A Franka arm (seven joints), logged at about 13 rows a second.
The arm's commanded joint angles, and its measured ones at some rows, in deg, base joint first. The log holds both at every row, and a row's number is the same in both.
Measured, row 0:
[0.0 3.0 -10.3 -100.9 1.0 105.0 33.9]
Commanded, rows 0 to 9:
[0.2 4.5 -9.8 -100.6 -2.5 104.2 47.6]
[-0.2 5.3 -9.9 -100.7 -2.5 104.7 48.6]
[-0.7 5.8 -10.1 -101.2 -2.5 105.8 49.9]
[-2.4 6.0 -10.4 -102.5 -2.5 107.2 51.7]
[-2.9 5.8 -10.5 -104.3 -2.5 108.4 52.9]
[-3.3 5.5 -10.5 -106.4 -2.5 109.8 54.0]
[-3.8 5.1 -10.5 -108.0 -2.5 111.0 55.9]
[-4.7 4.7 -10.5 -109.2 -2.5 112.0 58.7]
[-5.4 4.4 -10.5 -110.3 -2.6 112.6 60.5]
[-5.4 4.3 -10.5 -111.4 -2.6 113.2 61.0]
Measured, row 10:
[-5.0 6.2 -10.9 -108.0 -1.3 111.0 57.5]
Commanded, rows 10 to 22:
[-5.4 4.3 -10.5 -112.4 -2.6 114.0 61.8]
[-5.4 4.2 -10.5 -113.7 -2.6 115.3 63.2]
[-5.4 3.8 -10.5 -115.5 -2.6 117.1 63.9]
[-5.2 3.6 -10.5 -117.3 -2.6 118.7 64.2]
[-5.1 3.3 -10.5 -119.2 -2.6 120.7 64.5]
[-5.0 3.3 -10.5 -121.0 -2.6 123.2 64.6]
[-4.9 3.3 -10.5 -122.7 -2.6 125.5 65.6]
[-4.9 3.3 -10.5 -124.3 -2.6 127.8 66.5]
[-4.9 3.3 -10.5 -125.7 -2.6 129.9 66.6]
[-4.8 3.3 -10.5 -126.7 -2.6 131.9 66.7]
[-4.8 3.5 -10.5 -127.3 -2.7 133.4 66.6]
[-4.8 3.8 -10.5 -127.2 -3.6 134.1 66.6]
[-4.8 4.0 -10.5 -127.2 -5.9 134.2 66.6]
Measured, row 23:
[-5.0 5.5 -10.5 -125.5 -2.2 132.6 65.1]
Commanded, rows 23 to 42:
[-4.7 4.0 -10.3 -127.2 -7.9 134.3 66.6]
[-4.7 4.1 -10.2 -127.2 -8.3 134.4 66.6]
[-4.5 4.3 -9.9 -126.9 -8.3 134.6 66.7]
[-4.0 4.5 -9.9 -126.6 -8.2 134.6 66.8]
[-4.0 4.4 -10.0 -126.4 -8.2 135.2 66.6]
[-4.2 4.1 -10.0 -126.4 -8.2 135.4 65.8]
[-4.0 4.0 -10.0 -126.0 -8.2 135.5 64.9]
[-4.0 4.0 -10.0 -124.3 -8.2 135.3 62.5]
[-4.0 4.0 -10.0 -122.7 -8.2 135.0 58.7]
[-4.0 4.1 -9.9 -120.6 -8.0 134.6 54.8]
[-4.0 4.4 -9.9 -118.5 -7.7 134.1 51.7]
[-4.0 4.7 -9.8 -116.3 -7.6 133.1 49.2]
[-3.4 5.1 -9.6 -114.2 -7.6 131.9 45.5]
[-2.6 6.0 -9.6 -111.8 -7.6 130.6 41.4]
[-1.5 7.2 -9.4 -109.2 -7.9 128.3 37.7]
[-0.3 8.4 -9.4 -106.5 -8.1 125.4 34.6]
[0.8 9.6 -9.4 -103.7 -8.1 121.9 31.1]
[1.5 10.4 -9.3 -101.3 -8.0 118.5 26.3]
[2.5 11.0 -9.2 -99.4 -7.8 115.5 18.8]
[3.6 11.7 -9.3 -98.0 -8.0 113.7 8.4]
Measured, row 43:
[2.2 8.5 -9.0 -103.8 -7.0 118.5 21.6]
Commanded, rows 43 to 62:
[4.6 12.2 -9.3 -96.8 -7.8 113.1 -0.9]
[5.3 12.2 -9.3 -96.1 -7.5 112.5 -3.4]
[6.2 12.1 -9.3 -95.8 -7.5 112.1 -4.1]
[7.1 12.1 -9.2 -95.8 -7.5 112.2 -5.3]
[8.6 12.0 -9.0 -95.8 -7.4 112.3 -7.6]
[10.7 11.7 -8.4 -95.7 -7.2 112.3 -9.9]
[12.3 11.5 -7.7 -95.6 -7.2 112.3 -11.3]
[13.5 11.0 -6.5 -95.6 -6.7 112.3 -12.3]
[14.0 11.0 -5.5 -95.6 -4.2 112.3 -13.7]
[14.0 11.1 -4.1 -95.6 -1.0 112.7 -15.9]
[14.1 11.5 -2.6 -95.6 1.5 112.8 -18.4]
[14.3 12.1 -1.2 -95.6 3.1 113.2 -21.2]
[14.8 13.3 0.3 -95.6 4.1 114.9 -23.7]
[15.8 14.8 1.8 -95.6 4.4 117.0 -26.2]
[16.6 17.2 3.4 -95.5 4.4 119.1 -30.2]
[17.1 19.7 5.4 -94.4 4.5 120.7 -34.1]
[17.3 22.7 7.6 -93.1 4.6 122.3 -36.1]
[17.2 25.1 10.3 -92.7 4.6 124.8 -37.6]
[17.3 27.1 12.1 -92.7 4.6 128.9 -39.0]
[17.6 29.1 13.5 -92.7 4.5 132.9 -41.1]
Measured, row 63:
[17.9 24.0 11.0 -96.3 3.3 128.4 -36.1]
